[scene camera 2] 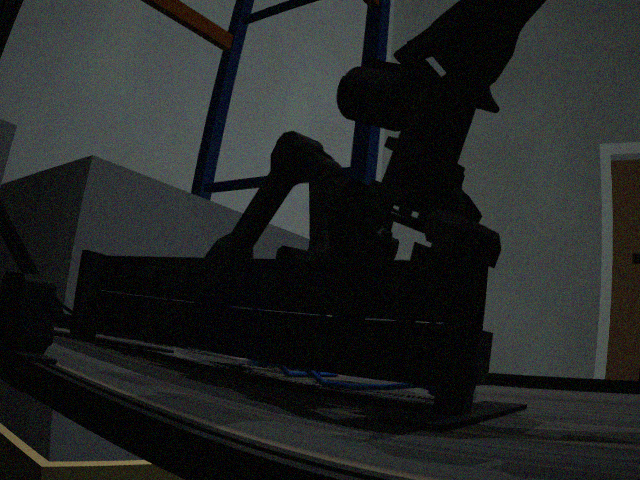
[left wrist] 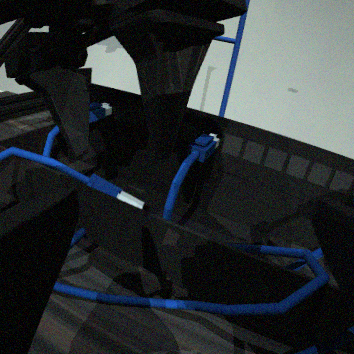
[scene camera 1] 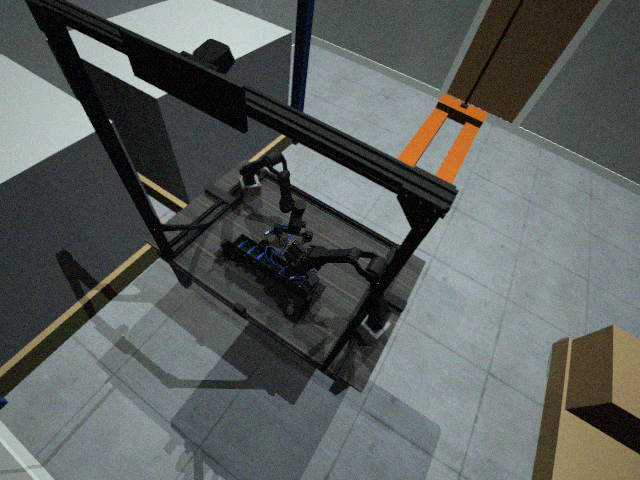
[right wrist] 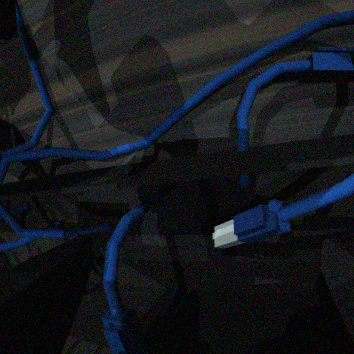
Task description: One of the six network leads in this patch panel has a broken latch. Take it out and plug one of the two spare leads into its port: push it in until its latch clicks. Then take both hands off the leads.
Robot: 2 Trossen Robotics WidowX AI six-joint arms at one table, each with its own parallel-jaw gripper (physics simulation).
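Places are measured from the left arm's base along level axes (x right, y ahead, z up), in metres.
Pixels of known places: left gripper, fingertip midpoint: [left wrist: 200,206]; right gripper, fingertip midpoint: [left wrist: 115,155] [scene camera 1: 295,271] [right wrist: 209,250]; left arm's base, origin of the base link: [scene camera 1: 249,180]; right arm's base, origin of the base link: [scene camera 1: 375,322].
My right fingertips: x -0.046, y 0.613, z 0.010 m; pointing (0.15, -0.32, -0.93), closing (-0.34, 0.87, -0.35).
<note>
For each thing: its top centre in the pictures, then the offset to it from my right fingertips. "pt": a spot on its surface instead. Level surfaces: height alone.
- black patch panel, middle of its top: [left wrist: 293,146] [scene camera 2: 246,262] [scene camera 1: 270,262] dx +0.100, dy -0.063, dz +0.029 m
- wooden table, its level: dz -0.080 m
- blue plug, surface spot: [left wrist: 204,145] pt dx +0.057, dy -0.022, dz +0.014 m
- plugged lead, surface spot: [left wrist: 99,110] pt dx +0.008, dy +0.071, dz +0.011 m
- loose blue plug with a white tip, middle of its top: [right wrist: 231,238] [left wrist: 117,179] dx +0.005, dy +0.006, dz -0.024 m
- Loose blue cable, surface spot: [left wrist: 218,307] pt dx +0.022, dy -0.107, dz -0.042 m
The black patch panel [scene camera 1: 237,255] [scene camera 2: 270,305] [left wrist: 274,159] stands on the wooden table [scene camera 1: 347,310], with blue leads running from it. In the left wrist view one blue plug [left wrist: 204,145] sits in a port and another plugged lead [left wrist: 99,110] shows further left. A loose blue plug with a white tip [left wrist: 117,192] [right wrist: 251,226] lies free in front of the panel. My right gripper [scene camera 1: 296,258] [left wrist: 115,155] is open and empty just above that loose plug. My left gripper [scene camera 1: 290,234] is open and empty a little behind it.
Loose blue cable [left wrist: 218,307] [right wrist: 168,123] loops over the table around both grippers. More blue plugs [right wrist: 330,60] [right wrist: 114,324] show at the edges of the right wrist view. A black gantry beam [scene camera 1: 347,152] and its post [scene camera 1: 409,248] stand over the table.
</note>
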